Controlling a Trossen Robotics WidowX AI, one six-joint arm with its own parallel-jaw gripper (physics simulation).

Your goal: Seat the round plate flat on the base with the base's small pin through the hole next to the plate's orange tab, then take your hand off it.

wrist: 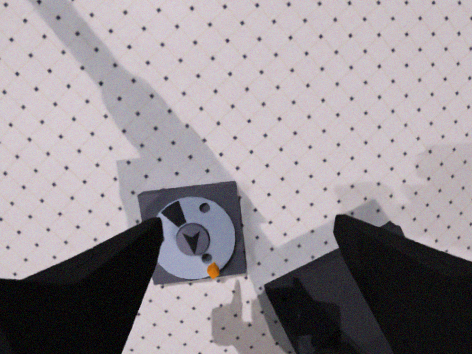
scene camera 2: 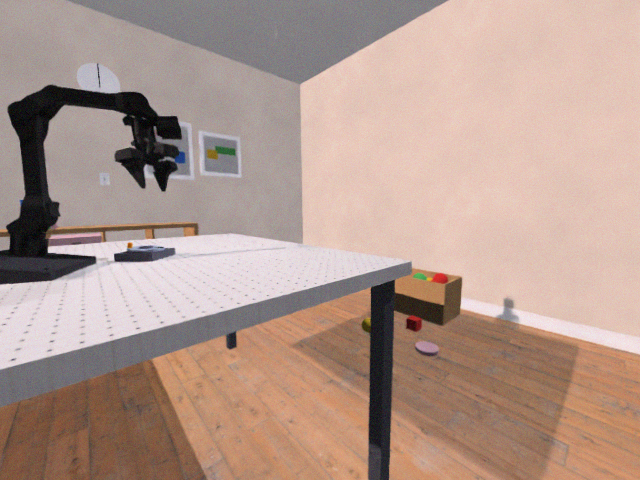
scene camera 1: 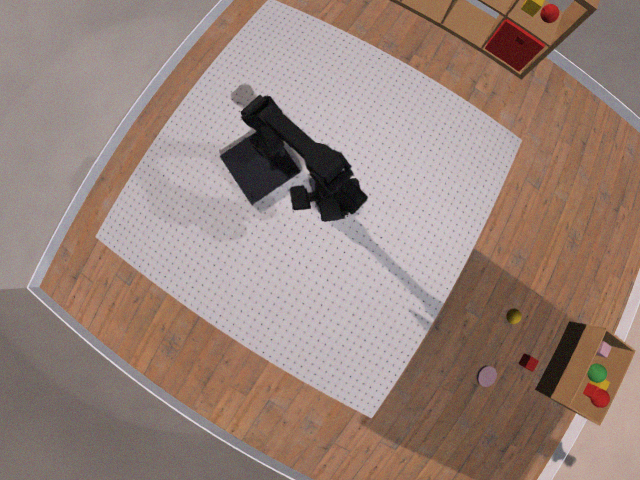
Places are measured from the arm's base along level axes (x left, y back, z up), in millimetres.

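Where they show: gripper, fingertip midpoint: (wrist: 249,225) (scene camera 2: 154,189); arm's base at its link origin: (scene camera 2: 27,254) (scene camera 1: 267,148).
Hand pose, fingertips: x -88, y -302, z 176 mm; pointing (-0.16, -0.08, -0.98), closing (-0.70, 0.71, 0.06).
Things, the pixels of their centre, and the offset from my fingertips. "spot": a spot on its surface instead. Level surfaces: height alone.
- round light blue-grey plate at a spot on its surface: (wrist: 220,231) (scene camera 2: 140,249) spot: dx +63, dy +45, dz -185 mm
- dark square base at the middle of its body: (wrist: 194,234) (scene camera 2: 146,252) dx +93, dy +27, dz -199 mm
- grey hub at a spot on its surface: (wrist: 183,234) spot: dx +94, dy +13, dz -180 mm
- small hole at a spot on its surface: (wrist: 207,258) spot: dx +104, dy +61, dz -195 mm
- white dotted table at its surface level: dz -219 mm
The round light blue-grey plate (wrist: 220,231) (scene camera 2: 147,248) lies on the dark square base (wrist: 150,198) (scene camera 2: 147,255), roughly centred, around a grey hub (wrist: 183,234) with a dark arrow. It looks about level; whether it is fully seated is unclear. Its orange tab (wrist: 213,270) (scene camera 2: 129,245) is at the lower edge in the wrist view, with a small hole (wrist: 207,258) beside it. I cannot tell whether the pin is in that hole. Another hole and a dark wedge slot show farther up. My gripper (wrist: 249,225) (scene camera 2: 154,188) is open and empty, high above the table. In scene camera 1 the arm hides plate and base.
The arm's dark mount (scene camera 1: 253,173) (wrist: 295,285) stands close to the base on the white dotted table (scene camera 1: 320,310) (scene camera 2: 248,289). On the floor are a wooden box (scene camera 1: 576,356) (scene camera 2: 452,297), a yellow ball (scene camera 1: 513,316), a red cube (scene camera 1: 528,362) and a pink disc (scene camera 1: 486,376).
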